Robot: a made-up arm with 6 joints. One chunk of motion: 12 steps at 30 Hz.
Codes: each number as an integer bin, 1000 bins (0 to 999) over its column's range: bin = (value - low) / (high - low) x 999, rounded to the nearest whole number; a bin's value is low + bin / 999 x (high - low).
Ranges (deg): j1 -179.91..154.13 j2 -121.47..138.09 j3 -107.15..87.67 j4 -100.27..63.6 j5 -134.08..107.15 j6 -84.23..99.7
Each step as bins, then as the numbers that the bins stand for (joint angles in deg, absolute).
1 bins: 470 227 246 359 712 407
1 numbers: -22.75 -62.49 -59.18 -41.38 37.85 -9.30
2 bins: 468 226 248 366 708 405
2 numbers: -23.42 -62.75 -58.79 -40.23 36.88 -9.66
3 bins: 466 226 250 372 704 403
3 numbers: -24.09 -62.75 -58.40 -39.25 35.92 -10.03
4 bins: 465 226 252 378 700 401
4 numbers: -24.43 -62.75 -58.01 -38.27 34.95 -10.40
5 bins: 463 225 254 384 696 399
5 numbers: -25.09 -63.01 -57.62 -37.28 33.98 -10.77
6 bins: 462 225 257 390 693 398
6 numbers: -25.43 -63.01 -57.03 -36.30 33.26 -10.95
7 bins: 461 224 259 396 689 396
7 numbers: -25.76 -63.27 -56.64 -35.31 32.29 -11.32
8 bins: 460 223 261 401 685 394
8 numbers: -26.10 -63.53 -56.25 -34.49 31.33 -11.69
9 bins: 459 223 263 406 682 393
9 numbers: -26.43 -63.53 -55.86 -33.67 30.60 -11.87
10 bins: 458 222 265 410 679 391
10 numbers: -26.77 -63.79 -55.47 -33.02 29.88 -12.24
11 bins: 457 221 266 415 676 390
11 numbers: -27.10 -64.05 -55.28 -32.20 29.15 -12.43
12 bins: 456 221 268 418 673 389
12 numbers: -27.44 -64.05 -54.89 -31.70 28.43 -12.61
